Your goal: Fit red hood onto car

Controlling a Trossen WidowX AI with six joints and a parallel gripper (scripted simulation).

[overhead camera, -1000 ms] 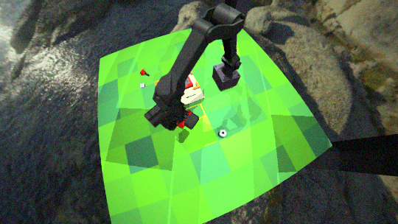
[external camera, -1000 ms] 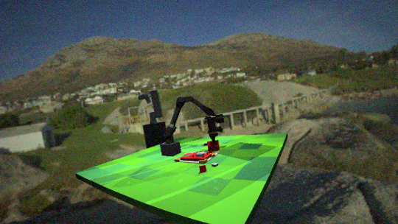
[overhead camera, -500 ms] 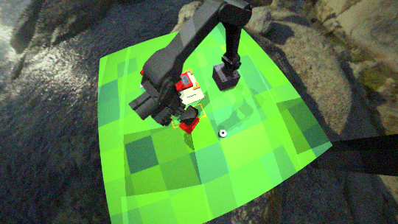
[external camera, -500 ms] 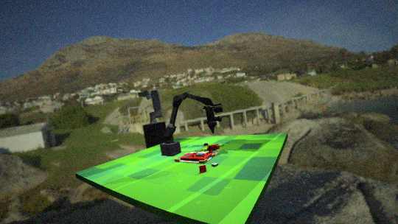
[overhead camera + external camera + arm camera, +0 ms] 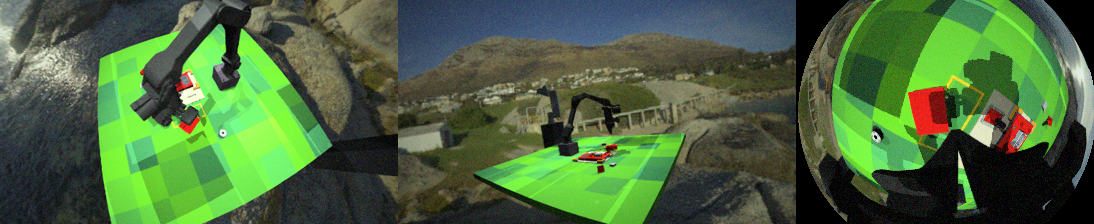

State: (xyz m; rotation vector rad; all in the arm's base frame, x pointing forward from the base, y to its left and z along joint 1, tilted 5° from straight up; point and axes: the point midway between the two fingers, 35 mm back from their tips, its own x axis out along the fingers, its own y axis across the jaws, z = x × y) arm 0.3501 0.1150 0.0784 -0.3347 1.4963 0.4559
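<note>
Now: the red hood 30 mm behind my gripper tip, 30 mm to the left of it and 110 mm below it.
</note>
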